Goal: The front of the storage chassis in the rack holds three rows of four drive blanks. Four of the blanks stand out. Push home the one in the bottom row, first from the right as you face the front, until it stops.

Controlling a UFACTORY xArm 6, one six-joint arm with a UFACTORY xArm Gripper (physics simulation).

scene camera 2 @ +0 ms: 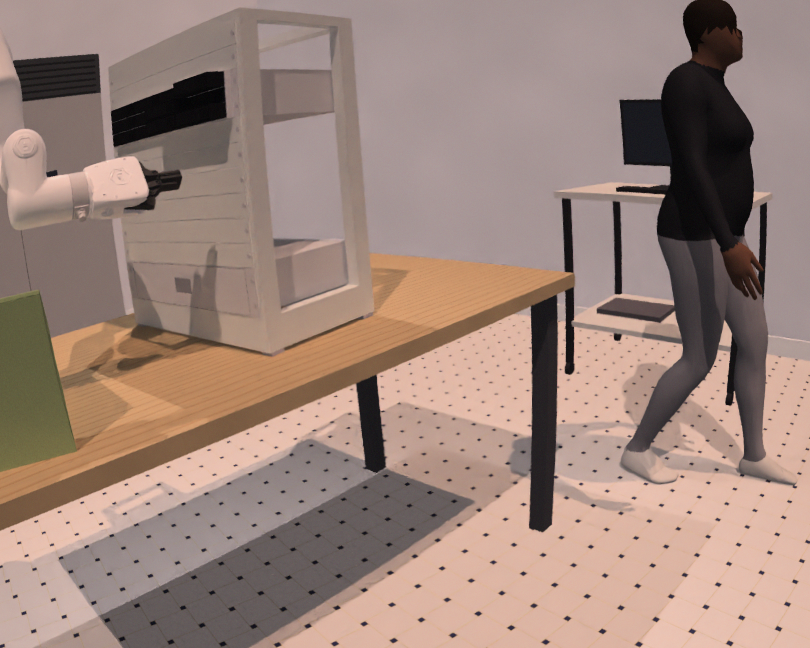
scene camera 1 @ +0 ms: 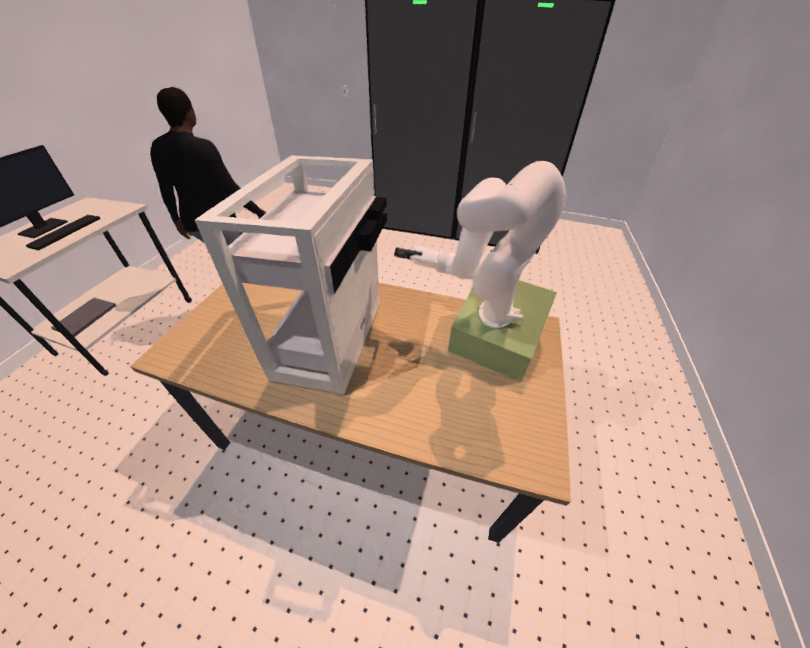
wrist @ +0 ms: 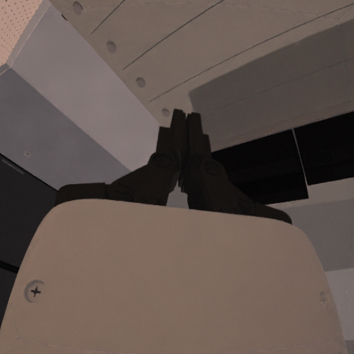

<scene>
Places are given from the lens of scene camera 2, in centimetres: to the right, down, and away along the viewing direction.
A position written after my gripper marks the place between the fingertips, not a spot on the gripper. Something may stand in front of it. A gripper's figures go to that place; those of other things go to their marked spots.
my gripper (scene camera 2: 179, 179): -38, -24, 100
rack (scene camera 2: 204, 263): -38, -11, 117
</scene>
